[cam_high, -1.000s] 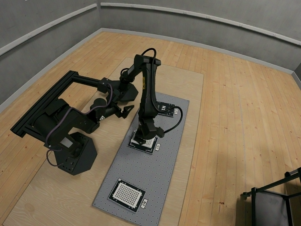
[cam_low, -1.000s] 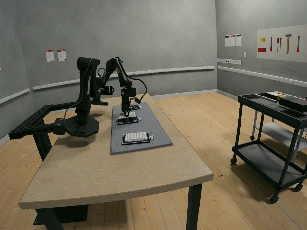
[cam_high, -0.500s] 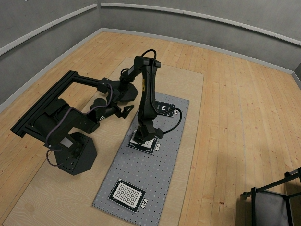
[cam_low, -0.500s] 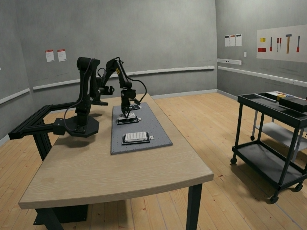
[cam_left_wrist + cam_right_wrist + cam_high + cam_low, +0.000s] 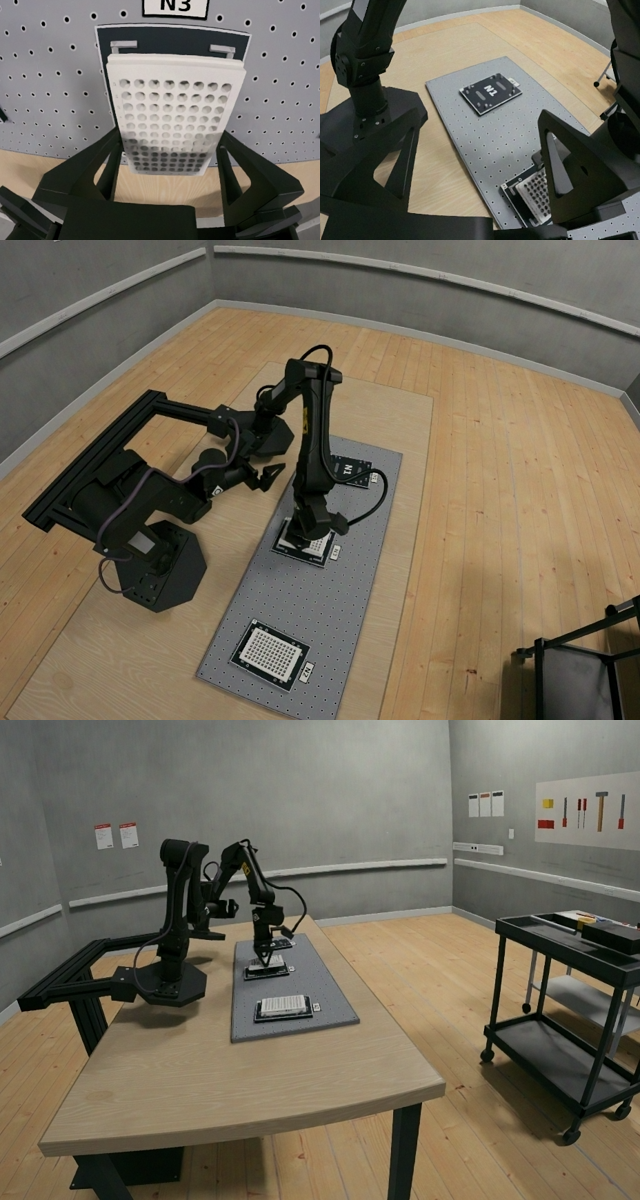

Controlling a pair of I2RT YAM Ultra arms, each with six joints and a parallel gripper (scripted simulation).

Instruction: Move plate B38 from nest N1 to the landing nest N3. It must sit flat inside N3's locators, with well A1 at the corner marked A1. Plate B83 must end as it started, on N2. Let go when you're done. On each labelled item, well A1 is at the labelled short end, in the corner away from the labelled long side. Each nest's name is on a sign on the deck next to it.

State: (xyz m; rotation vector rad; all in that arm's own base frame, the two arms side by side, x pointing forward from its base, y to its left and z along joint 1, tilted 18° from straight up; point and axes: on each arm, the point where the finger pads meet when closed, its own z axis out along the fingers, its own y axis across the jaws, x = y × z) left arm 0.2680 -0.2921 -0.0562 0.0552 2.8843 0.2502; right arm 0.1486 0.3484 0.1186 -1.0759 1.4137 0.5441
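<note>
My left gripper is now 40 mm above the dark nest.
</note>
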